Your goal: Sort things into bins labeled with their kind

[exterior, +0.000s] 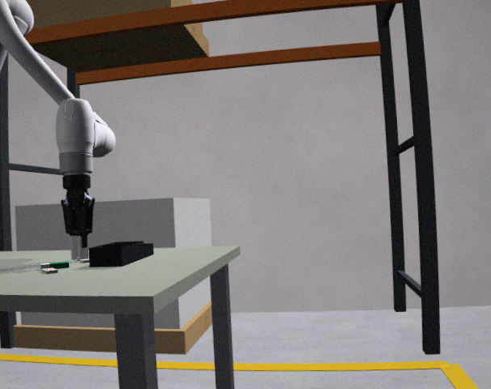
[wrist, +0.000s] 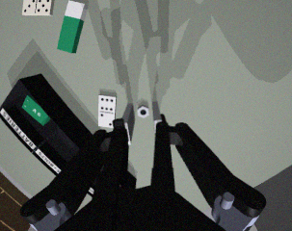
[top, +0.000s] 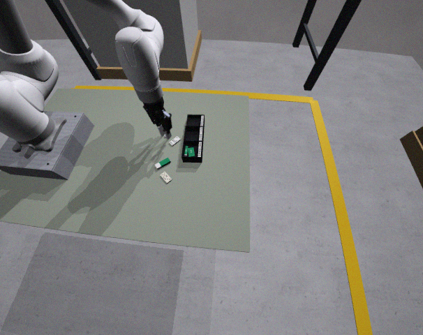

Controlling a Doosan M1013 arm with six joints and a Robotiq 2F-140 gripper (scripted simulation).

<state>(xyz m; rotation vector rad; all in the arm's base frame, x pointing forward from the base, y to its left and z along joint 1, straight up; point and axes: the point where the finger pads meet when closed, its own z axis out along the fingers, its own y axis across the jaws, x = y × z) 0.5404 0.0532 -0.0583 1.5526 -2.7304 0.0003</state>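
Right now my hand is 3 cm above the nut. Round my hand: cylindrical battery: 10 cm ahead, 9 cm to the right, 2 cm below; green battery: 13 cm ahead, 11 cm to the right, 2 cm below; green-and-white stick: 16 cm to the right, 3 cm below.
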